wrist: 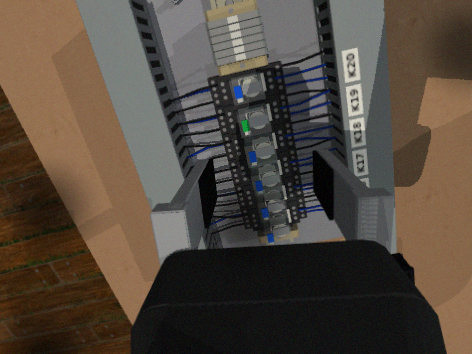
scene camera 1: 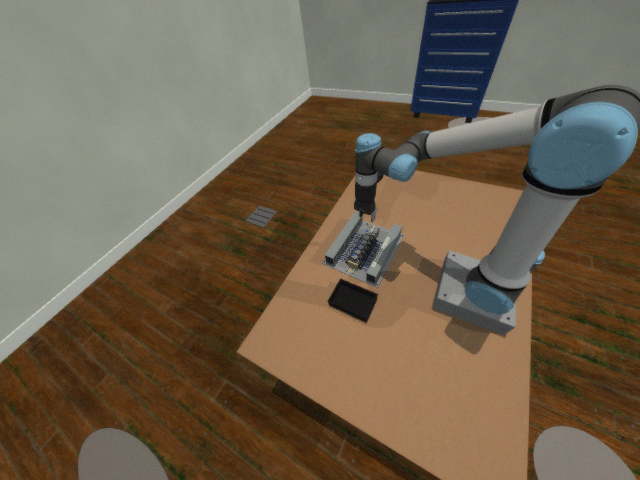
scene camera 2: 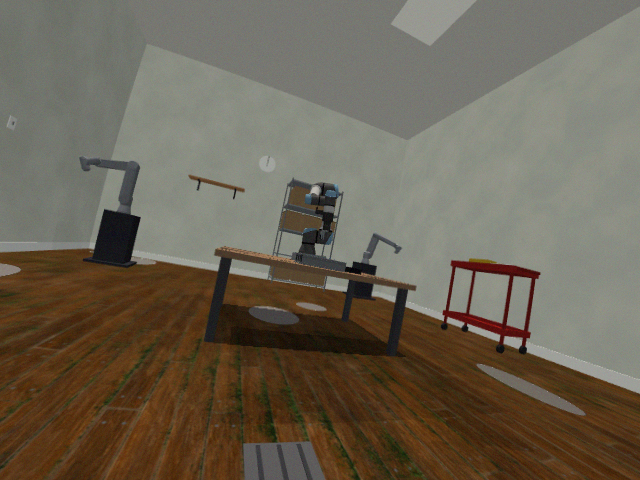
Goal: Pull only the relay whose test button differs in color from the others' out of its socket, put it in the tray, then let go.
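Observation:
The relay with the green test button sits in its socket, second from the terminal-block end of the row in the wrist view, roughly level with label K19. The other relays show blue buttons; one blue-button relay is at the row's upper end. My gripper is open and empty, above the panel, pointing down. In the wrist view its fingers stand on either side of the row, lower in the picture than the green-button relay. The black tray lies on the table beside the panel and holds nothing visible.
Grey wiring ducts rise along both sides of the relay row. A terminal block adjoins the row. Thin black and blue wires run between sockets and ducts. Labels line one duct. The panel stands near the table's edge.

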